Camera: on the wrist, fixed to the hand. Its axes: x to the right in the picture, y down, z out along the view.
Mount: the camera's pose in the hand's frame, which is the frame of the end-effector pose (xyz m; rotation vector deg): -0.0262 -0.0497 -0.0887 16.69 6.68 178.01
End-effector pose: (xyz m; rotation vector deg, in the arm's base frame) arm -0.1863 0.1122 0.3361 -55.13 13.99 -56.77
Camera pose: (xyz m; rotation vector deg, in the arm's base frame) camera -0.2816 0.0726 0.3170 27.16 59.28 101.08
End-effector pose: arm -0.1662 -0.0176 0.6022 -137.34 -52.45 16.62
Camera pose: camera -0.1792 -0.0417 0.7036 58.30 -161.95 -49.07
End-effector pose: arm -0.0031 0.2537 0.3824 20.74 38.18 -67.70
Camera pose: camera -0.0807 0.3073 0.3362 54.65 -25.39 100.53
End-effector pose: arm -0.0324 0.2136 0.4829 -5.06 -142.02 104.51
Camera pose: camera 0.0008 0.2810 0.5562 110.93 -10.46 -14.99
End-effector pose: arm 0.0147 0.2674 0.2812 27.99 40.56 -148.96
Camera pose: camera 0.0341 0.3622 0.2404 36.39 -29.72 20.54
